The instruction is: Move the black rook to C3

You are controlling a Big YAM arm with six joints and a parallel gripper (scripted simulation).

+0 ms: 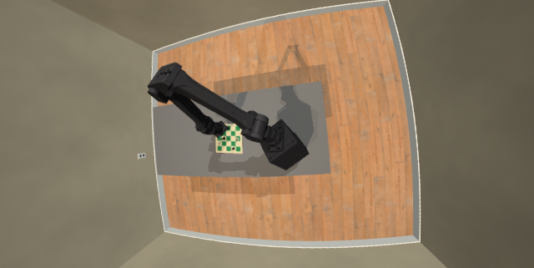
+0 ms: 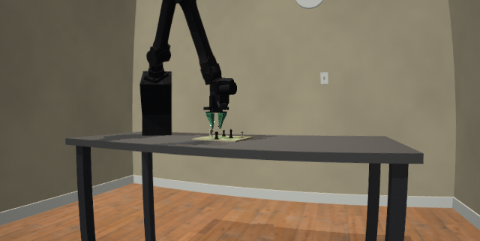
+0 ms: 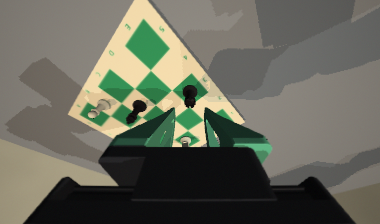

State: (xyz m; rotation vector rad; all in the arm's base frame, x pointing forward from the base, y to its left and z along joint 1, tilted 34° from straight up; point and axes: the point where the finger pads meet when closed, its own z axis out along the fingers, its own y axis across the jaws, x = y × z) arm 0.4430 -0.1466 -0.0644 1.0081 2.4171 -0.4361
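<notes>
My gripper is now 7 cm to the right of the chessboard, 6 cm above it and 1 cm short of it. Round my hand: black pawn 15 cm to the left, 4 cm below, 2 cm behind.
</notes>
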